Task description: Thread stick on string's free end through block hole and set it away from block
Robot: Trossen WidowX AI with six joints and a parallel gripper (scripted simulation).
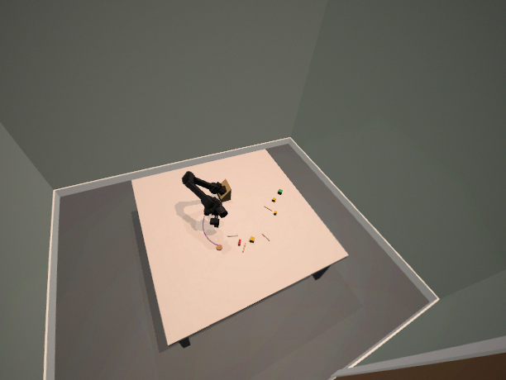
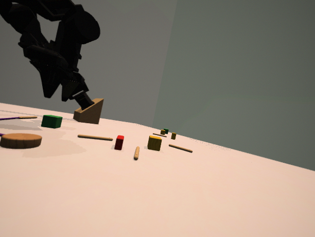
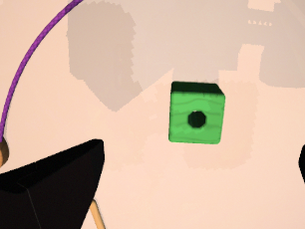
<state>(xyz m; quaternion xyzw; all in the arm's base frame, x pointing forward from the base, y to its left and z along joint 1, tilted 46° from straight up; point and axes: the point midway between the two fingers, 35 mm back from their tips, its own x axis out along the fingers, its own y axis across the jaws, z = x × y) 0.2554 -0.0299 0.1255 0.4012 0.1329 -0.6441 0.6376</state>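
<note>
Now: gripper tip 6 cm above the green block. The rest, counted from my gripper tip: red block: 19 cm ahead, 13 cm to the left, 6 cm below; then thin wooden stick: 11 cm behind, 7 cm to the right, 7 cm below; then round wooden button: 19 cm ahead, 2 cm to the right, 7 cm below.
</note>
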